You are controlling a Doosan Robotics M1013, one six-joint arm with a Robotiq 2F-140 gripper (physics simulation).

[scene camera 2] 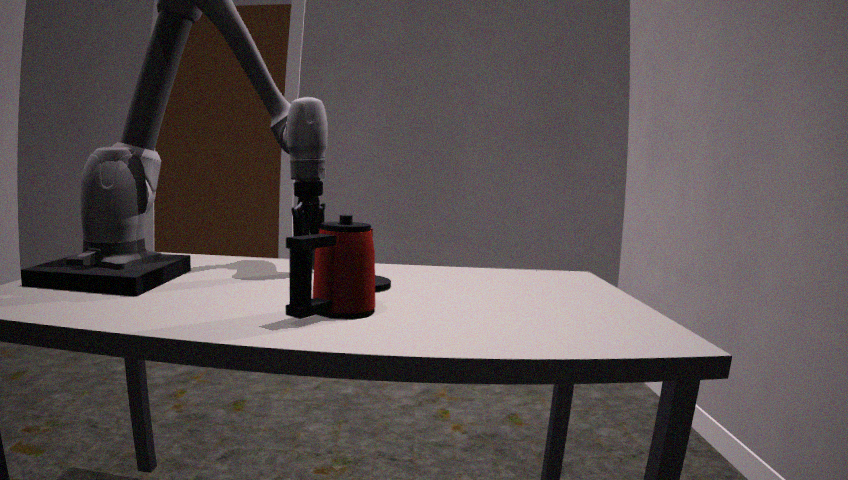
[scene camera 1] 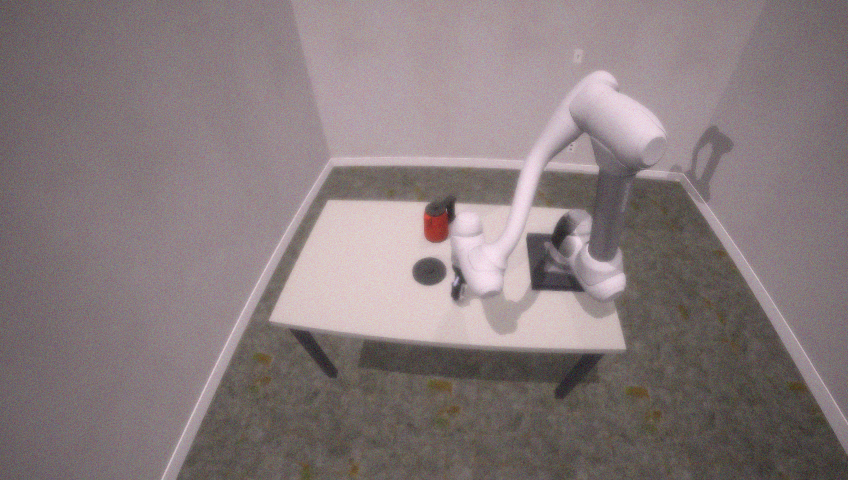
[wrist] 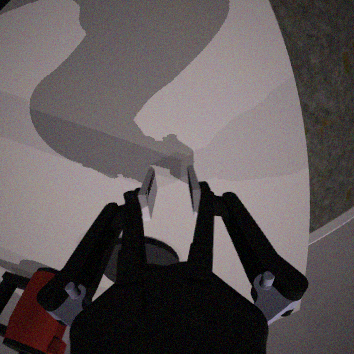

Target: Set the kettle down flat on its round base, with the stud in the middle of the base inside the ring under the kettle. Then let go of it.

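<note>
The red kettle (scene camera 1: 436, 227) (scene camera 2: 348, 273) (wrist: 35, 312) stands upright on the table, with its black lid on and its black handle on the side toward the robot's base. The round black base (scene camera 1: 429, 271) (scene camera 2: 383, 284) (wrist: 159, 252) lies flat beside it, apart from it. The stud is too small to make out clearly, and the ring under the kettle is hidden. My gripper (scene camera 1: 458, 291) (wrist: 171, 177) is partly open and empty, pointing down beside the round base on the robot's side. In scene camera 2 its fingertips are hidden behind the kettle and handle.
The white table (scene camera 1: 357, 297) (scene camera 2: 505, 321) bears the robot's dark mounting plate (scene camera 1: 538, 261) (scene camera 2: 77, 282) at the robot's end. The arm's shadow falls across the table top. In the wrist view the table's edge runs down the right side, with floor beyond.
</note>
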